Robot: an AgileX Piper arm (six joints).
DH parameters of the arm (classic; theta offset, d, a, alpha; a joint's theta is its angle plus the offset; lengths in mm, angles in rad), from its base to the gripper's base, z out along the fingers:
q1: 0 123 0 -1.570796
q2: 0.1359 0 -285.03 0
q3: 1.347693 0 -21.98 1.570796
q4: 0 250.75 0 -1.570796
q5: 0 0 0 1.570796
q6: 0 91 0 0
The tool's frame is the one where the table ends.
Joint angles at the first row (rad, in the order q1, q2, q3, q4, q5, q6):
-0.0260 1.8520 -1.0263 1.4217 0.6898 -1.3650
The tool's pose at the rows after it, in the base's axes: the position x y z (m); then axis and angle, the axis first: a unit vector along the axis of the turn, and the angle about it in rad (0 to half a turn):
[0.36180 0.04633 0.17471 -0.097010 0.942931 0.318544 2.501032]
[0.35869 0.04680 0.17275 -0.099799 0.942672 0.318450 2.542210]
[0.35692 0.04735 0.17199 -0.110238 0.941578 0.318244 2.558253]
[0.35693 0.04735 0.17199 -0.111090 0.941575 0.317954 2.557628]
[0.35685 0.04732 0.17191 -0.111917 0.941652 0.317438 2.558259]
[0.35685 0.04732 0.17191 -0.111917 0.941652 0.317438 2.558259]
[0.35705 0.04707 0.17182 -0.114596 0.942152 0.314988 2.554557]
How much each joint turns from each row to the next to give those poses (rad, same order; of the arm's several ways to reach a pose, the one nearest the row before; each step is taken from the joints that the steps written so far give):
0.0000 0.0000 0.0000 -0.0545 -0.0146 0.0593
0.0000 0.0000 0.0000 -0.0585 0.0170 0.0536
0.0000 0.0000 0.0000 -0.0266 0.0140 0.0071
0.0000 0.0000 0.0000 0.0000 -0.0002 -0.0018
0.0000 0.0000 0.0000 -0.0020 0.0000 0.0000
0.0000 0.0000 0.0000 0.0000 0.0000 0.0000
0.0000 0.0000 0.0000 0.0000 -0.0036 -0.0070

